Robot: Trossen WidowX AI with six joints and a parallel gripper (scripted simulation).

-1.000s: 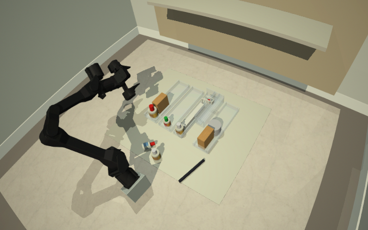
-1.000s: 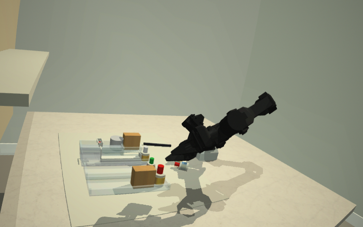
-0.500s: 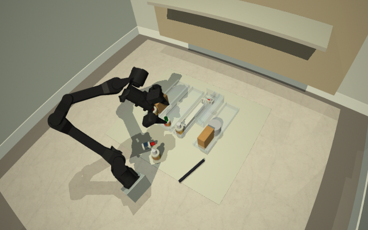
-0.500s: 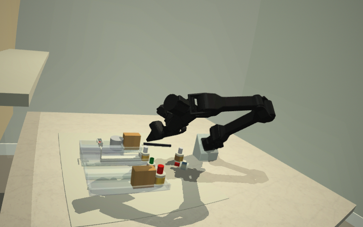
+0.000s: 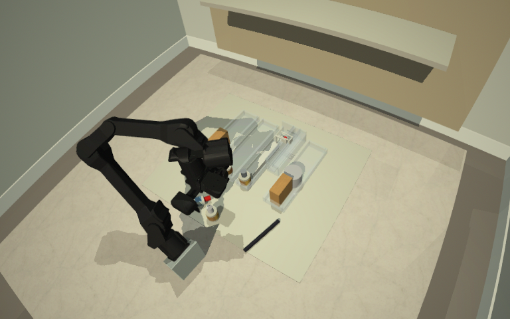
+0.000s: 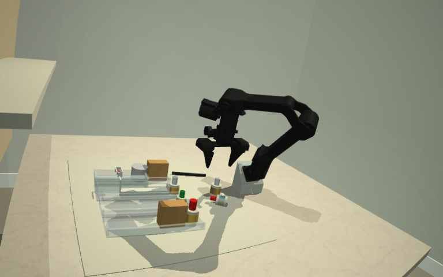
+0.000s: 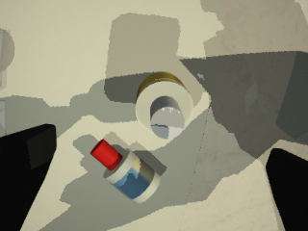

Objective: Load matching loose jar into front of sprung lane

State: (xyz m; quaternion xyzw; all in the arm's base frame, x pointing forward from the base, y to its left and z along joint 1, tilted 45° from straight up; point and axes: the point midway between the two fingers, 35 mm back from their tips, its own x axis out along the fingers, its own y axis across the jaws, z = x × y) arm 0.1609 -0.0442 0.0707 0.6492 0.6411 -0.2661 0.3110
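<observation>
The pusher plate is 260 mm ahead of my gripper tip, 40 mm to the right of it and 60 mm below it. The rest, counted from my gripper tip: clear sprung lane 300 mm ahead, 30 mm to the right, 90 mm below; then grey cylinder 240 mm ahead, 140 mm to the right, 80 mm below; then black bar 30 mm ahead, 160 mm to the right, 100 mm below.
</observation>
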